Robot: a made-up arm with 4 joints. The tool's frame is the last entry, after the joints.
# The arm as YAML. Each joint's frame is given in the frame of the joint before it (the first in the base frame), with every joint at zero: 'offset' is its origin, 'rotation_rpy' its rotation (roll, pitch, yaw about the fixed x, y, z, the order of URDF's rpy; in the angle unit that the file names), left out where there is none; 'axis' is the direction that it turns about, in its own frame. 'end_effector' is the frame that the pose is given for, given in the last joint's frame.
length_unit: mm
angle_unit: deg
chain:
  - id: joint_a
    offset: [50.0, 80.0, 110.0]
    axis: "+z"
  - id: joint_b
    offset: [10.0, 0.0, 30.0]
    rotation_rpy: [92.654, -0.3, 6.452]
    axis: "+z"
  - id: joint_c
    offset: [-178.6, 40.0, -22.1]
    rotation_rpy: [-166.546, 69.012, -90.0]
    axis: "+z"
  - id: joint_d
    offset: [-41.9, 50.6, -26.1]
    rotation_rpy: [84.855, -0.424, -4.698]
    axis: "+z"
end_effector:
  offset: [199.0, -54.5, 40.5]
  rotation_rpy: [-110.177, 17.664, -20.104]
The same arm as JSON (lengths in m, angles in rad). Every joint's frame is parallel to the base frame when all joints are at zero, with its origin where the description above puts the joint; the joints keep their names.
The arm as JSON. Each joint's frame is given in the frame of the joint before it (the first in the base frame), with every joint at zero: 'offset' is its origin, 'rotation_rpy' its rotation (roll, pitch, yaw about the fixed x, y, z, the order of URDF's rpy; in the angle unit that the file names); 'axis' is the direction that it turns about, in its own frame. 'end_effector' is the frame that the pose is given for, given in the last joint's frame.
{
  "length_unit": "m",
  "angle_unit": "rad",
  "chain": [
    {
      "id": "joint_a",
      "offset": [
        0.05,
        0.08,
        0.11
      ],
      "rotation_rpy": [
        0.0,
        0.0,
        0.0
      ],
      "axis": [
        0.0,
        0.0,
        1.0
      ]
    },
    {
      "id": "joint_b",
      "offset": [
        0.01,
        0.0,
        0.03
      ],
      "rotation_rpy": [
        0.0,
        0.0,
        0.0
      ],
      "axis": [
        0.112497,
        -0.992573,
        -0.046299
      ]
    },
    {
      "id": "joint_c",
      "offset": [
        -0.18,
        0.0,
        0.04
      ],
      "rotation_rpy": [
        0.0,
        0.0,
        0.0
      ],
      "axis": [
        0.191999,
        0.329597,
        0.924393
      ]
    },
    {
      "id": "joint_d",
      "offset": [
        -0.05,
        -0.05,
        0.0
      ],
      "rotation_rpy": [
        0.0,
        0.0,
        0.0
      ],
      "axis": [
        0.994363,
        -0.0116,
        -0.105396
      ]
    }
  ],
  "end_effector": {
    "offset": [
      0.03,
      0.17,
      -0.12
    ],
    "rotation_rpy": [
      0.0085,
      0.6018,
      2.018
    ]
  }
}

